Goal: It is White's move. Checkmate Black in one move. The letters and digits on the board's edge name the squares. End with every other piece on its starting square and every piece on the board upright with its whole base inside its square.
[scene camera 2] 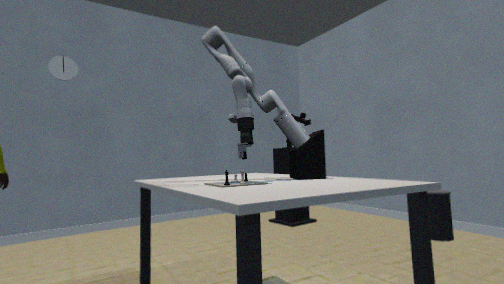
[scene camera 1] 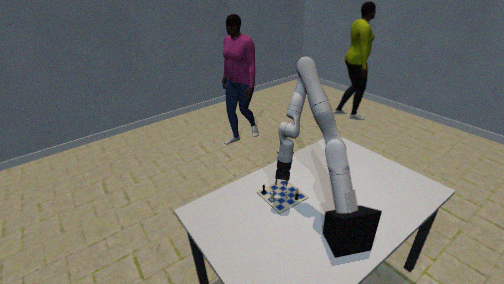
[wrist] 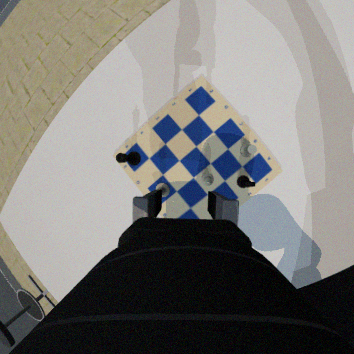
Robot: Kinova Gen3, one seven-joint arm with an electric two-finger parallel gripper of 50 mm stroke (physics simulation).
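Places are measured from the arm's base along level axes (x ahead, y left, z up), in centimetres.
Pixels of known places: gripper, fingertip midpoint: (scene camera 2: 243, 158) (scene camera 1: 281, 184) (wrist: 184, 199); arm's base, link origin: (scene camera 2: 302, 143) (scene camera 1: 345, 211).
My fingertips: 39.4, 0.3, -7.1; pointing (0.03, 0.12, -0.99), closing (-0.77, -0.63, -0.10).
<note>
Ahead of a thing's pixels: the offset from my fingertips to its top centre, as dx, dy, dz. Level surfaces: height alone.
The blue and cream chessboard @[+2.2, -3.6, -10.9] (scene camera 1: 280, 210) (scene camera 2: 215, 185) (wrist: 201, 81) lies flat on the table. A tall black piece @[+10.9, +3.1, -4.6] (scene camera 1: 264, 189) (scene camera 2: 226, 178) (wrist: 132, 158) stands on a blue square at the left corner. A pale piece @[+3.2, +3.8, -4.6] (scene camera 1: 272, 197) (wrist: 162, 189) stands on a blue square near the left fingertip in the wrist view. Another pale piece @[-1.4, -2.7, -6.6] (wrist: 207, 178) stands mid-board, a third @[-3.1, -10.8, -7.6] (wrist: 247, 149) near the right edge, beside a small black piece @[-6.2, -6.6, -7.0] (scene camera 1: 296, 197) (wrist: 244, 181). My gripper (scene camera 1: 281, 183) (scene camera 2: 243, 156) (wrist: 184, 199) is open, empty, above the board and pieces. Edge labels are too small to read.
The white table @[dz -11.5] (scene camera 1: 240, 240) (scene camera 2: 340, 187) carries the arm's black base (scene camera 1: 350, 232) (scene camera 2: 307, 157), to the right of the board in both scene views. A person in pink (scene camera 1: 239, 57) and one in yellow (scene camera 1: 359, 42) are on the floor beyond the table. Shadows cross board and table.
</note>
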